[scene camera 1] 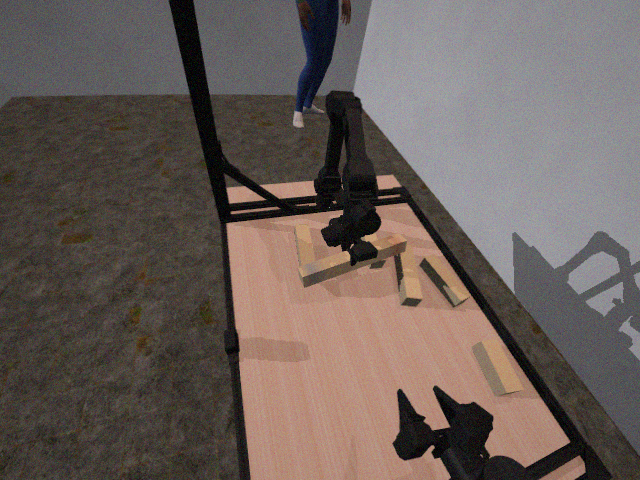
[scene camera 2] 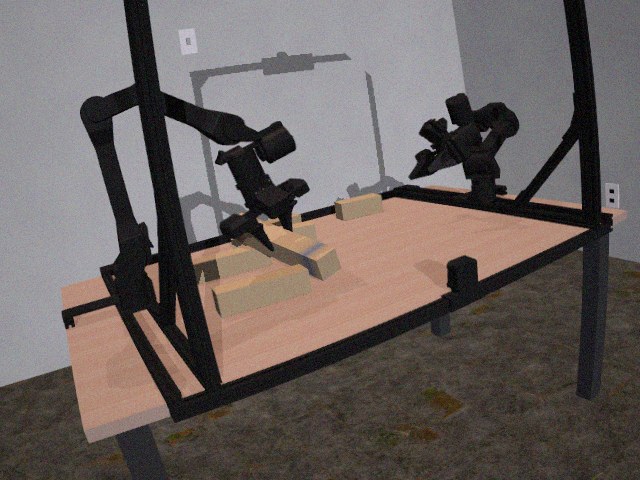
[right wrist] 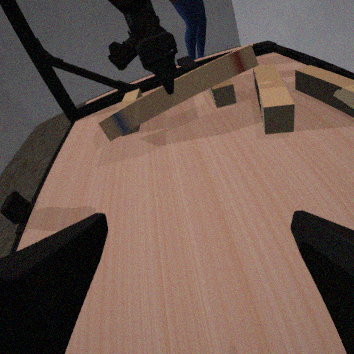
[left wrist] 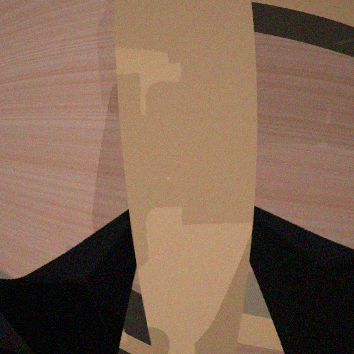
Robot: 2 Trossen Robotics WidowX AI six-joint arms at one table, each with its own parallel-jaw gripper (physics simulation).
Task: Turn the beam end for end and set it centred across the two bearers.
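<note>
The beam (scene camera 1: pixel 330 268) (scene camera 2: pixel 292 245) (left wrist: pixel 190 150) (right wrist: pixel 200 82) is long and pale, with a blue band near the picture-left end and a red band near the other in the right wrist view. My left gripper (scene camera 1: pixel 356 258) (scene camera 2: pixel 281 238) (left wrist: pixel 189 214) is shut on it near its middle and holds it slantwise above the table. Two parallel blocks, seemingly the bearers, lie near or beneath it: one (scene camera 1: pixel 303 240) (scene camera 2: pixel 263 290) (right wrist: pixel 132 95) by the blue end, another (scene camera 1: pixel 377 265) (scene camera 2: pixel 242 261) (right wrist: pixel 223 96) partly hidden behind it. My right gripper (scene camera 1: pixel 418 390) (scene camera 2: pixel 421 173) (right wrist: pixel 201 222) is open and empty, far from the beam.
A block (scene camera 1: pixel 409 291) (right wrist: pixel 275 97) lies near the red end. Another block (scene camera 1: pixel 445 284) (right wrist: pixel 325 82) lies beside it, toward the table's wall edge. A further block (scene camera 1: pixel 496 366) (scene camera 2: pixel 358 206) lies nearer my right arm. Black rails and posts (scene camera 2: pixel 589 129) frame the table.
</note>
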